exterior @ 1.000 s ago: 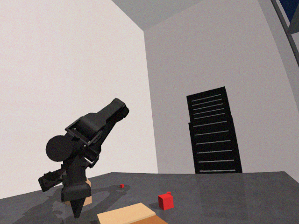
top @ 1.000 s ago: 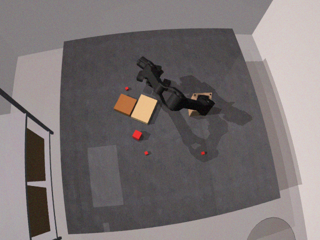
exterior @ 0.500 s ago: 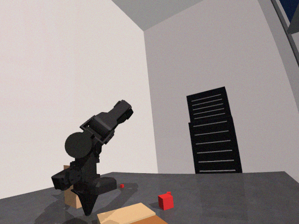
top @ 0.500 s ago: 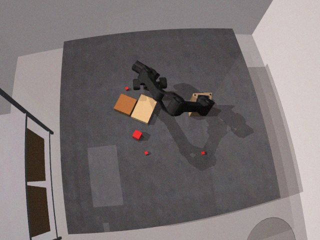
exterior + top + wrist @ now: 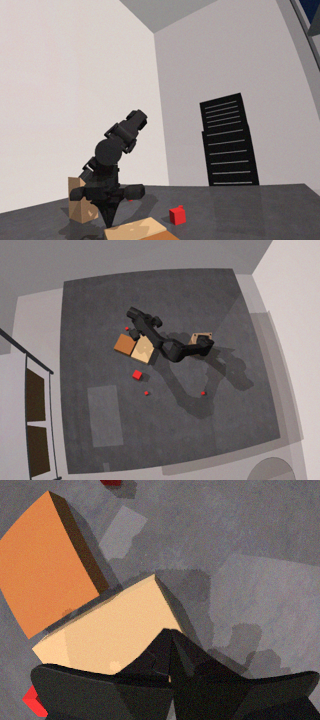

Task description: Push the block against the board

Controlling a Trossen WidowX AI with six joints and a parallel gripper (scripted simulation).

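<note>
Now: the board 7 cm to the left of my gripper tip, 5 cm below it and 1 cm ahead of it. Also, from my gripper tip: square block: 12 cm ahead, 5 cm to the left, 5 cm below; then red cube: 23 cm to the left, 4 cm below, 4 cm ahead.
</note>
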